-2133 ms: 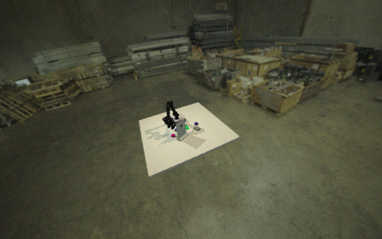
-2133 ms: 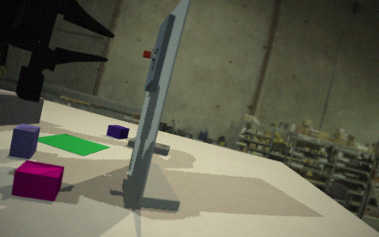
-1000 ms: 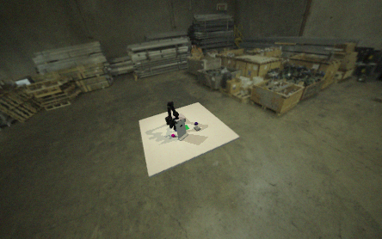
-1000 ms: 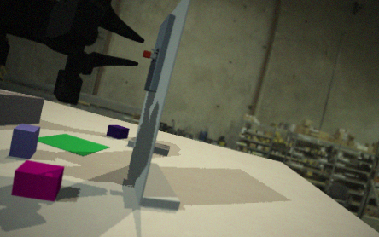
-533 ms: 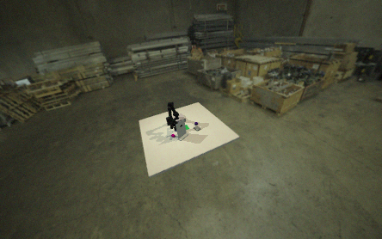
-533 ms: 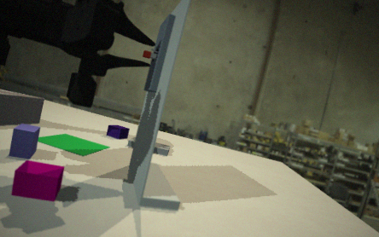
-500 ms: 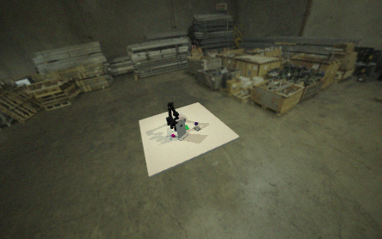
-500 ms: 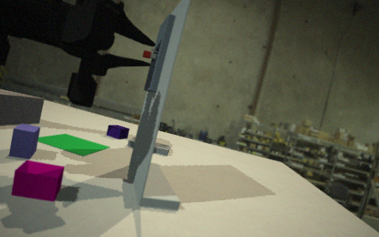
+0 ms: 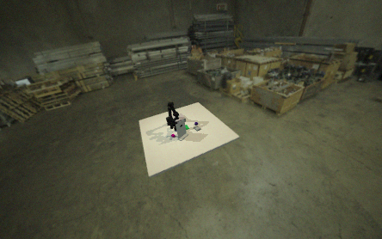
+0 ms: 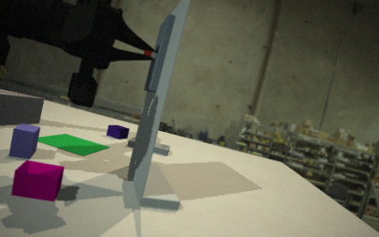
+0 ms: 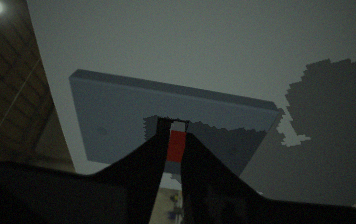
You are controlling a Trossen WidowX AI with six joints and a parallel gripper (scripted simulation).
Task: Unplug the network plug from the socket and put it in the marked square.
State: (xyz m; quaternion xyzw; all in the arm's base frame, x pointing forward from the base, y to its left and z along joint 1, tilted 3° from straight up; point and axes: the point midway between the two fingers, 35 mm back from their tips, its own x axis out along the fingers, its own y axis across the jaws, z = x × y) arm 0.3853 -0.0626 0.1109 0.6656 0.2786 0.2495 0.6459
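The green marked square is 17 cm behind my gripper tip, 10 cm to the left of it and 19 cm below it. The rest, counted from my gripper tip: magenta block 5 cm behind, 12 cm to the right, 18 cm below; grey upright panel 2 cm ahead, 2 cm to the left, 7 cm below; network plug right at my gripper tip.
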